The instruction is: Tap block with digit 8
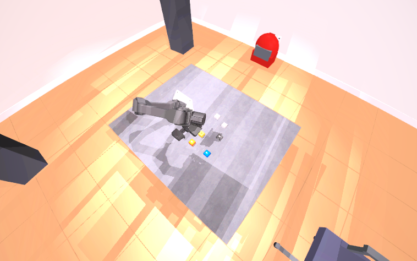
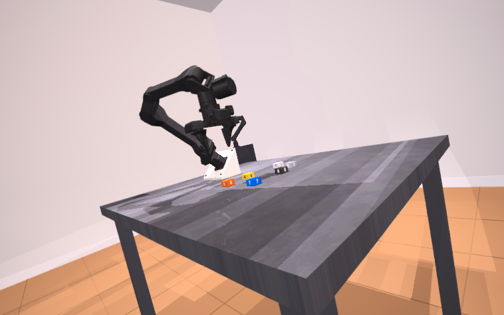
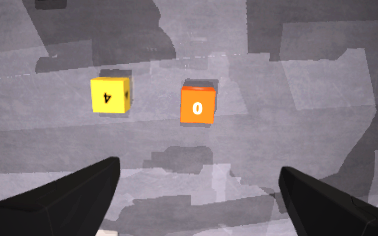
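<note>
Now: gripper tip 14 cm to the right of the black block, 13 cm short of it and 12 cm above it. The rest, counted from my gripper tip: orange block (12 cm below, 1 cm ahead); yellow block (12 cm below, 9 cm to the left, 2 cm ahead); blue block (13 cm ahead, 12 cm below, 1 cm to the right).
</note>
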